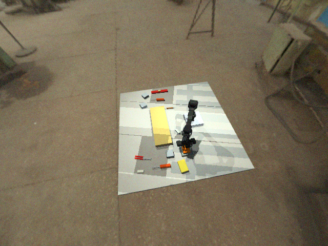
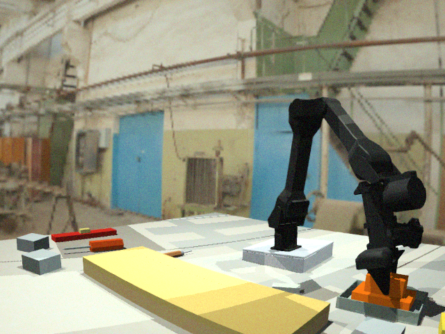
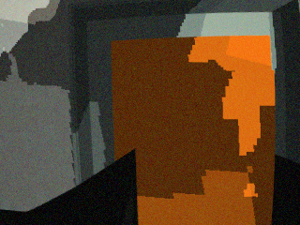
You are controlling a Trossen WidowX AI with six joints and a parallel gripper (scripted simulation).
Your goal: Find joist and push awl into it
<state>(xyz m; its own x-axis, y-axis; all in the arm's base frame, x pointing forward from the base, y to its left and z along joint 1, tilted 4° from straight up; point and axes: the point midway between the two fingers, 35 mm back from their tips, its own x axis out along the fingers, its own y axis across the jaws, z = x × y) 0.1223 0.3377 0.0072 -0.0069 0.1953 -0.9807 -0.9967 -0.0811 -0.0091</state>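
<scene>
Now: the grey tray 1 cm to the right of my gripper tip and 2 cm below it. Round my gripper tip: yellow block 6 cm ahead, 18 cm to the left, 2 cm below; orange stud finder 2 cm to the right, 2 cm above; awl 7 cm ahead, 57 cm to the right, 3 cm below.
</scene>
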